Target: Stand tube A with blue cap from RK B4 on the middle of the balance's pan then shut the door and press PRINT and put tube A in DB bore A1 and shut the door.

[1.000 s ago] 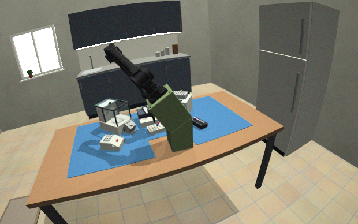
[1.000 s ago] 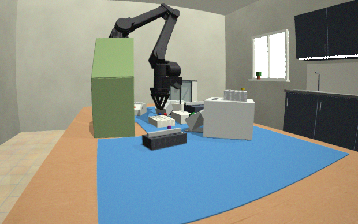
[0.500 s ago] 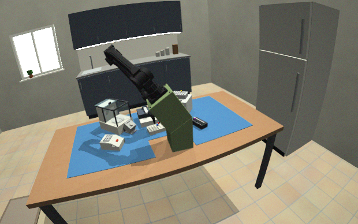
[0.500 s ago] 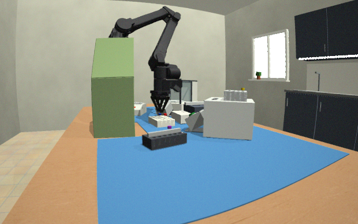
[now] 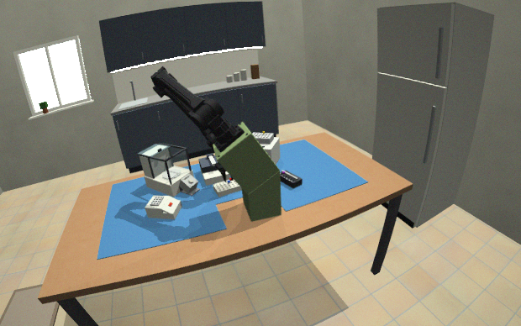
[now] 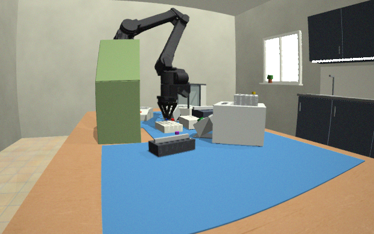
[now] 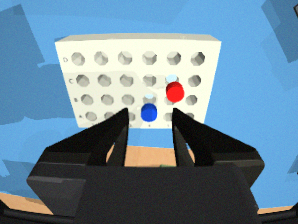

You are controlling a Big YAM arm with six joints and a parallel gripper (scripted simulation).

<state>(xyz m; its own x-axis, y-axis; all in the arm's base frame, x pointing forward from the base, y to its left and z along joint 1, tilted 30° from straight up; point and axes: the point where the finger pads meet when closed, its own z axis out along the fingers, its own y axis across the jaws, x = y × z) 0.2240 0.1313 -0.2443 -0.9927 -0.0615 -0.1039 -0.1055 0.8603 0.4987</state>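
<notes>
My gripper is now 1 cm short of the tube rack RK, 1 cm to the right of it and 4 cm above it. The rest, counted from my hand: dark spectrophotometer: 20 cm ahead, 4 cm to the left, 1 cm above; magnet block: 7 cm behind, 30 cm to the right, 4 cm below; white round key: 6 cm ahead, 19 cm to the left, 1 cm above.
</notes>
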